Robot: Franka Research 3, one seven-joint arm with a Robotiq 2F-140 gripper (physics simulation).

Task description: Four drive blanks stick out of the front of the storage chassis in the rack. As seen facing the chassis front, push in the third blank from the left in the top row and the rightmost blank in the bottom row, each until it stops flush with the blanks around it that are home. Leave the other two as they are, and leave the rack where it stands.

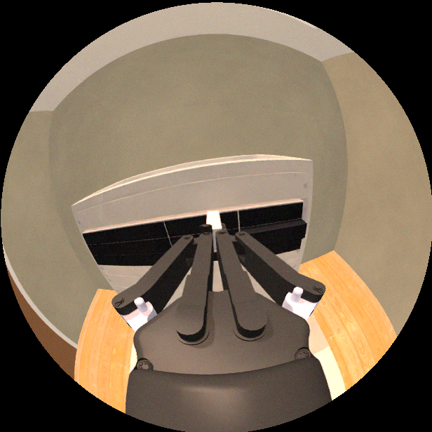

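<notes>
The storage chassis (pixel 125 245) shows as a black front of drive blanks in two rows, set in the pale grey rack (pixel 200 187). Thin pale seams divide the top row. The rightmost blank in the bottom row (pixel 280 237) stands out as a dark block past the blanks above it. My gripper (pixel 213 219) is shut and empty, its pale tips in front of the middle of the chassis, over the top row. Whether the tips touch a blank I cannot tell. The fingers hide the middle of the bottom row. The other projecting blanks cannot be made out clearly against the black.
The rack's pale top panel runs above the chassis, and its right side edge (pixel 307 200) is upright. Light wooden surface (pixel 102 340) shows at the lower left and lower right, beside the gripper body. Greenish-grey walls (pixel 200 100) stand behind the rack.
</notes>
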